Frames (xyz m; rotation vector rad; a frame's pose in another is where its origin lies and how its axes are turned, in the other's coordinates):
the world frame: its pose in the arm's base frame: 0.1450 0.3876 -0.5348 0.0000 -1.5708 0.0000
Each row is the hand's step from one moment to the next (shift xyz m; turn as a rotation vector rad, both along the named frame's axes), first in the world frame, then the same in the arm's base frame.
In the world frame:
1: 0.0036 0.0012 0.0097 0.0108 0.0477 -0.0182
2: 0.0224 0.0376 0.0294 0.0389 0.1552 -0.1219
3: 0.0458 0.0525 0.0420 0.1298 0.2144 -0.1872
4: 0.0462 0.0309 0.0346 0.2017 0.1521 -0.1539
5: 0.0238 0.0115 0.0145 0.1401 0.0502 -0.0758
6: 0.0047 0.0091 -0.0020 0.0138 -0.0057 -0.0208
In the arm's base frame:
1: -0.0097 0.0012 0.0036 0.0182 0.0477 0.0108
2: -0.0294 0.0376 0.0224 0.1219 0.1552 0.0389
3: -0.0420 0.0525 0.0458 0.1872 0.2144 0.1298
4: -0.0346 0.0309 0.0462 0.1539 0.1521 0.2017
5: -0.0145 0.0115 0.0238 0.0758 0.0502 0.1401
6: 0.0020 0.0091 0.0047 0.0208 -0.0057 0.0138

